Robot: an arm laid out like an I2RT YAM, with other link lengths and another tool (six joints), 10 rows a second.
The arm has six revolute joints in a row. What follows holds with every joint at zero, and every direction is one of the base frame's. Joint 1 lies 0.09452 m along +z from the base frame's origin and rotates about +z. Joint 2 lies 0.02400 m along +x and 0.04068 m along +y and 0.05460 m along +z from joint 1 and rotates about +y. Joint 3 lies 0.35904 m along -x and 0.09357 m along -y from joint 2 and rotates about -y. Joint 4 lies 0.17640 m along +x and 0.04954 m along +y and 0.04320 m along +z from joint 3 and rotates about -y. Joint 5 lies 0.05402 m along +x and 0.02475 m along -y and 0.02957 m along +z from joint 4 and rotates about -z. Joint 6 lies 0.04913 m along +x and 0.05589 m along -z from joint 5 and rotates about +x. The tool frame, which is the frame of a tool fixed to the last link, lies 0.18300 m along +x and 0.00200 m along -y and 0.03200 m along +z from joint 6; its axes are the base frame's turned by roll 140.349, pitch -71.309 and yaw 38.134 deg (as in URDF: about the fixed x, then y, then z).
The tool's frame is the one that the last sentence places.
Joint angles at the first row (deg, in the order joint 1, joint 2, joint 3, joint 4, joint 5, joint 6):
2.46, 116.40, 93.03, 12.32, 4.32, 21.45
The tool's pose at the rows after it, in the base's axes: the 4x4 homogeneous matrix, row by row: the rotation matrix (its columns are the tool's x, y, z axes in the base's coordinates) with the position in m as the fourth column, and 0 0 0 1 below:
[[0.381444 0.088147 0.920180 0.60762], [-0.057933 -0.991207 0.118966 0.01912], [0.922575 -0.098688 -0.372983 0.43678], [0 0 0 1]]
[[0.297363 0.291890 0.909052 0.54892], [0.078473 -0.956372 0.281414 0.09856], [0.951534 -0.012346 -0.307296 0.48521], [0 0 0 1]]
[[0.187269 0.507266 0.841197 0.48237], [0.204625 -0.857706 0.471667 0.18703], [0.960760 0.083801 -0.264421 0.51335], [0 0 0 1]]
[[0.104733 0.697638 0.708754 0.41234], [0.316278 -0.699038 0.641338 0.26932], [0.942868 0.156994 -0.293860 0.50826], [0 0 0 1]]
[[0.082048 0.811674 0.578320 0.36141], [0.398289 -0.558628 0.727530 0.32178], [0.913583 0.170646 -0.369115 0.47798], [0 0 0 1]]
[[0.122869 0.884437 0.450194 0.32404], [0.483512 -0.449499 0.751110 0.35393], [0.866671 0.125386 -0.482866 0.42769], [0 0 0 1]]
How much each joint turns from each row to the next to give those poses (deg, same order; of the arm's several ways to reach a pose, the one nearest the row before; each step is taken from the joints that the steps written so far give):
2.91, -7.26, -3.45, -0.14, -4.77, -4.00
6.42, -8.52, -4.24, -0.21, -4.76, -5.24
8.64, -6.12, -3.01, -0.59, -4.90, -5.36
9.59, -3.41, -2.45, -2.93, -4.37, -4.78
7.26, -0.81, -3.09, -2.58, -2.30, -2.39
5.16, 0.66, -4.00, -2.91, -1.37, -0.15

